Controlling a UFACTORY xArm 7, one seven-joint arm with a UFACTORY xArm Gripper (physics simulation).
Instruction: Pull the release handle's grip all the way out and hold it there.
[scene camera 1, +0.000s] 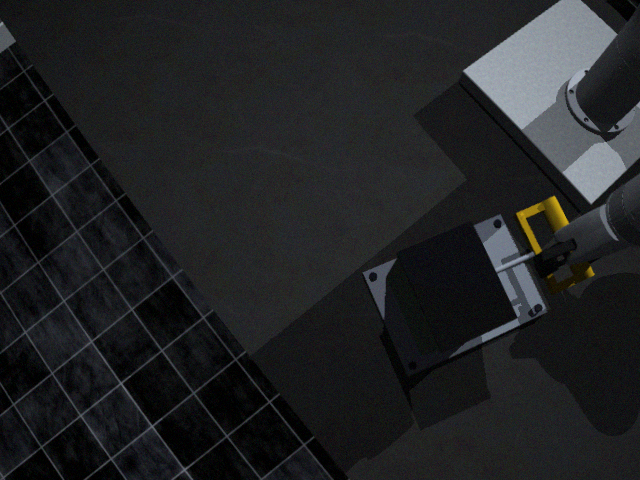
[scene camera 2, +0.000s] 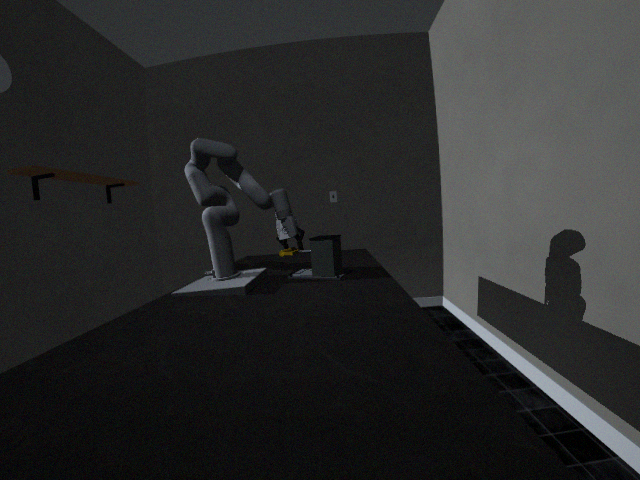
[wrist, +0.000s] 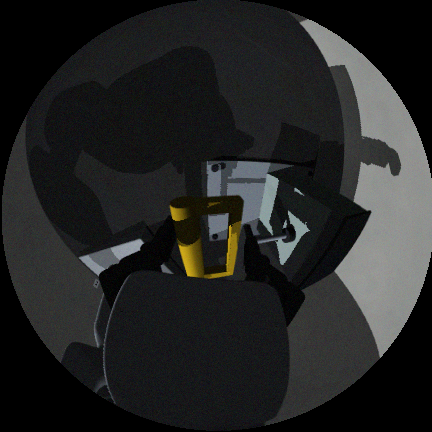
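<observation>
The release handle's yellow, frame-shaped grip (scene camera 1: 557, 212) (scene camera 2: 285, 253) (wrist: 191, 255) stands off from the dark box (scene camera 1: 454, 289) (scene camera 2: 324, 257) (wrist: 327, 235), with a stretch of thin pale rod (scene camera 1: 514, 261) (scene camera 2: 305, 251) (wrist: 270, 238) showing between them. The box sits on a light mounting plate (scene camera 1: 488, 235) (scene camera 2: 301, 275) (wrist: 245, 192) with dark bolts. My gripper (scene camera 1: 554, 255) (scene camera 2: 292, 249) (wrist: 207, 229) is shut on the grip, one finger on the outer bar side and one on the side facing the box. The finger contacts are dark and partly hidden by the arm in scene camera 1.
The arm's pale base block (scene camera 1: 516, 77) (scene camera 2: 222, 283) (wrist: 120, 251) stands near the grip on the dark table. The table's edge borders a dark tiled floor (scene camera 1: 118, 330) in scene camera 1. A wooden shelf (scene camera 2: 77, 176) hangs on the left wall.
</observation>
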